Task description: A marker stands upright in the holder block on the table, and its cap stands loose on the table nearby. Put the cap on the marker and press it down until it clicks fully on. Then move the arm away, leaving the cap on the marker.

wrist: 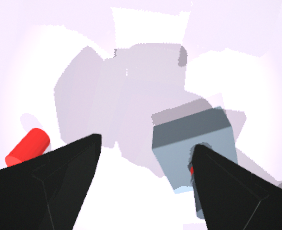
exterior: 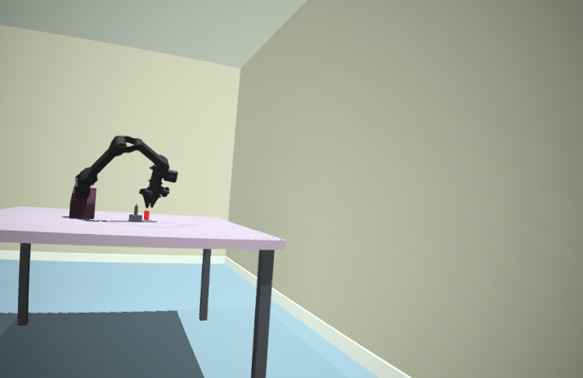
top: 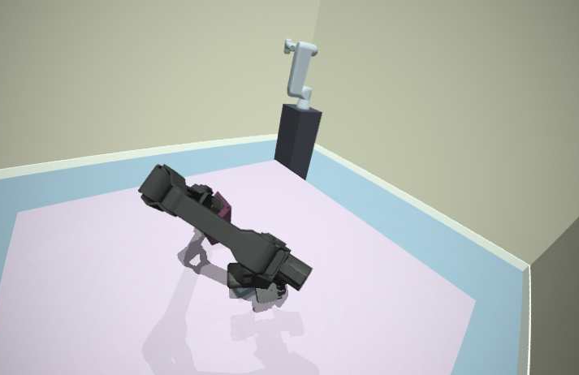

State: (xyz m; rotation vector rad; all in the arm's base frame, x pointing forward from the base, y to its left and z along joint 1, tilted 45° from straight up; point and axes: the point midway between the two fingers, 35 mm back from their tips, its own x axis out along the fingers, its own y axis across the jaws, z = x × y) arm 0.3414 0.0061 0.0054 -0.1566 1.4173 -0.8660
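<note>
Now: gripper tip 14 cm to the right of the red cap, 5 cm above it and 1 cm past it. Round my gripper tip: holder block 6 cm below, 6 cm behind, 2 cm to the right.
</note>
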